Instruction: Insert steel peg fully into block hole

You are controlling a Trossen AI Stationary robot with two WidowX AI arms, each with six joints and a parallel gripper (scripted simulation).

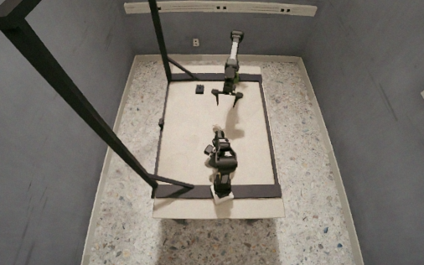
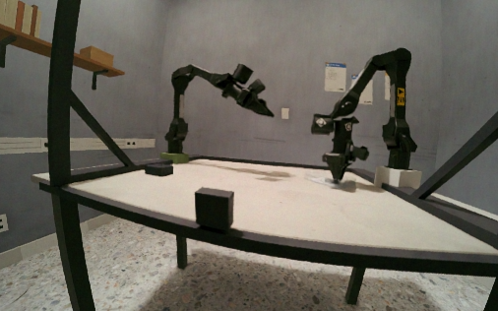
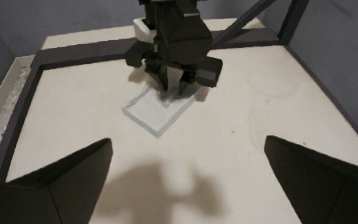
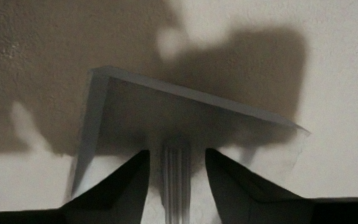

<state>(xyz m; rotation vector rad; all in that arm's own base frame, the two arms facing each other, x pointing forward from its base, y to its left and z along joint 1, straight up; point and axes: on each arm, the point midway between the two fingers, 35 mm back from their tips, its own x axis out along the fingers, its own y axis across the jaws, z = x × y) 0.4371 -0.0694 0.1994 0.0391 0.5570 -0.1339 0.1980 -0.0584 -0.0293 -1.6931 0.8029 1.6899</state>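
The steel peg lies 3 cm below my right hand, 2 cm to the left of it and 1 cm ahead of it. From my right hand the other things lie so: dark block (57 cm to the left, 20 cm behind, 2 cm below); then tray (3 cm to the left, 3 cm below, 2 cm ahead).
Now: left hand 27 cm to the left of the steel peg and 24 cm above it. Round my left hand: dark block (28 cm to the left, 22 cm below, 21 cm behind); tray (25 cm to the right, 24 cm below, 2 cm ahead).
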